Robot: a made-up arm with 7 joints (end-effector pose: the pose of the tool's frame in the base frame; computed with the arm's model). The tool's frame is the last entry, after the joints. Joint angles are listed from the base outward.
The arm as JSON. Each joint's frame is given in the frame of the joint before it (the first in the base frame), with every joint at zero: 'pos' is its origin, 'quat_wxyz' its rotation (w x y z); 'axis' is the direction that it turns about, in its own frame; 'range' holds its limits. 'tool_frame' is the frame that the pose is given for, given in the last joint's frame.
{
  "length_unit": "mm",
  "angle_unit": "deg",
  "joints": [
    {
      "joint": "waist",
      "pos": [
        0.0,
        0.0,
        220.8
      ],
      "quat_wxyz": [
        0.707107,
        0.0,
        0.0,
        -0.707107
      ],
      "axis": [
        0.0,
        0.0,
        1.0
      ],
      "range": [
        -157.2,
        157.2
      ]
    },
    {
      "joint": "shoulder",
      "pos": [
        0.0,
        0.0,
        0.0
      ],
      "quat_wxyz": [
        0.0,
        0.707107,
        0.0,
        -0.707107
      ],
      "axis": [
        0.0,
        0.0,
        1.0
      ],
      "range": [
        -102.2,
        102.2
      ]
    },
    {
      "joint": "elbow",
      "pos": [
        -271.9,
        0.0,
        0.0
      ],
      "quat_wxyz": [
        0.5,
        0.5,
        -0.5,
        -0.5
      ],
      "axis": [
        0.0,
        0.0,
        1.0
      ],
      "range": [
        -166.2,
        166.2
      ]
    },
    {
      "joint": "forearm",
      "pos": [
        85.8,
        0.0,
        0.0
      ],
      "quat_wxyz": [
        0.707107,
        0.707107,
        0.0,
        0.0
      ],
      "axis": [
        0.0,
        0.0,
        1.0
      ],
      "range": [
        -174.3,
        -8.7
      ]
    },
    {
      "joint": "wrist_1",
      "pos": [
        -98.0,
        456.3,
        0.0
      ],
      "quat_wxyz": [
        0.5,
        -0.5,
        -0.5,
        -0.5
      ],
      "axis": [
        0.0,
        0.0,
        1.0
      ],
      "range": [
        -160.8,
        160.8
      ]
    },
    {
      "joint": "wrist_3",
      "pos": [
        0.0,
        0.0,
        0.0
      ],
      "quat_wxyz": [
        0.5,
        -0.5,
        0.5,
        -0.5
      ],
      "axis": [
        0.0,
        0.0,
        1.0
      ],
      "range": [
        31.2,
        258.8
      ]
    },
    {
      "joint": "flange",
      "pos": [
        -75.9,
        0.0,
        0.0
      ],
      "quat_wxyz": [
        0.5,
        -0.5,
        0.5,
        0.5
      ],
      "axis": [
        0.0,
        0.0,
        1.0
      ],
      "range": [
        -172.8,
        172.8
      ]
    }
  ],
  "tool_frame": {
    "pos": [
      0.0,
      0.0,
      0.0
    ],
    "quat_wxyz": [
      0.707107,
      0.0,
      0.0,
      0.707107
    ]
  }
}
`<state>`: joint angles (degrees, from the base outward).
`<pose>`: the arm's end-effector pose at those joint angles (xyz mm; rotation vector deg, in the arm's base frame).
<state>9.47 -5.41 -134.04 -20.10 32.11 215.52 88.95</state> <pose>-141.7 -63.4 920.4 -22.72 25.94 168.89</pose>
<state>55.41 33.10 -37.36 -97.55 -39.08 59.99 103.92</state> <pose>630.2 225.8 190.2 65.81 -68.43 24.57</pose>
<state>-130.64 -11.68 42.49 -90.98 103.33 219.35 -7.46</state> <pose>10.4 -436.9 644.7 -36.06 -103.54 109.10</pose>
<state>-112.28 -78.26 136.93 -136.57 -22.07 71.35 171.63</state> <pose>330.2 -119.0 -145.6 -1.50 -42.13 74.18</pose>
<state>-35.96 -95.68 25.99 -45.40 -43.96 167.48 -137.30</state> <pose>-485.6 580.6 410.7 -28.81 -32.73 -24.95</pose>
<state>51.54 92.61 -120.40 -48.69 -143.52 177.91 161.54</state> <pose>671.4 245.3 359.8 46.13 61.04 81.38</pose>
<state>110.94 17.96 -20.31 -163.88 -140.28 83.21 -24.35</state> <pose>30.6 259.7 -74.7 -52.85 60.56 19.05</pose>
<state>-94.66 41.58 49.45 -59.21 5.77 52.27 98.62</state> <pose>332.9 -656.5 440.6 -51.38 139.78 64.07</pose>
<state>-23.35 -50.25 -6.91 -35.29 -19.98 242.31 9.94</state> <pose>-355.1 139.6 802.7 -85.27 34.61 111.45</pose>
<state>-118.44 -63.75 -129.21 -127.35 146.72 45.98 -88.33</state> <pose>-305.7 414.5 -53.7 -28.99 27.67 47.57</pose>
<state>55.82 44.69 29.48 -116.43 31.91 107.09 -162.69</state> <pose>30.3 561.9 -57.2 43.11 -103.67 10.87</pose>
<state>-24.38 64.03 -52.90 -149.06 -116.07 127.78 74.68</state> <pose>-120.7 -283.5 -93.1 97.50 -0.38 -73.82</pose>
